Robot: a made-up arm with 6 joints.
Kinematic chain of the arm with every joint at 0, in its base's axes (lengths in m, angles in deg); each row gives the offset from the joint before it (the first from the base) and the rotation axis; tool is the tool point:
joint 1: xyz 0 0 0.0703 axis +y
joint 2: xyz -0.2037 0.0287 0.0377 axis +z
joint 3: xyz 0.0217 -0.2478 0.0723 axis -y
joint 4: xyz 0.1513 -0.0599 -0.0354 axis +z
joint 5: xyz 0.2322 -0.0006 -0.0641 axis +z
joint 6: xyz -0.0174 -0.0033 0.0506 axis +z
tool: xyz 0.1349 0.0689 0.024
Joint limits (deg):
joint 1: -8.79..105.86
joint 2: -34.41..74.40
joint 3: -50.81..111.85
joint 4: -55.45..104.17
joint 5: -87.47..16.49
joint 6: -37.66..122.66
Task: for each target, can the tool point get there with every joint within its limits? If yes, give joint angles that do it. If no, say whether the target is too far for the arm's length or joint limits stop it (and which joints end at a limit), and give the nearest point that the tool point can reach.
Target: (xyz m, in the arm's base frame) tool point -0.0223 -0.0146 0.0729
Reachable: yes | joints 3.02 -17.19 -26.19 59.49 -6.49 36.01
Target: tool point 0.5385 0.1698 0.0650
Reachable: yes | joints 65.75 62.19 54.23 -26.35 -64.06 95.05
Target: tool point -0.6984 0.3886 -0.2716
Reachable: no: joint limits stop it (at a limit: joint 1, joint 2, joint 5) | nearest point -0.3681 0.2201 -0.1572 | short by 0.388 m
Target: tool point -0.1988 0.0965 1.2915
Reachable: no: too far | nearest point -0.1263 -0.1239 0.8464 | short by 0.502 m
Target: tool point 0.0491 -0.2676 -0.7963
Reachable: no: joint limits stop it (at a limit: joint 1, joint 4, joint 5) | nearest point 0.0832 -0.1720 -0.4626 | short by 0.349 m
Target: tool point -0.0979 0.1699 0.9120
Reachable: no: joint limits stop it (at a limit: joint 2, joint 3, joint 5) | nearest point -0.0802 -0.0031 0.7596 | short by 0.231 m
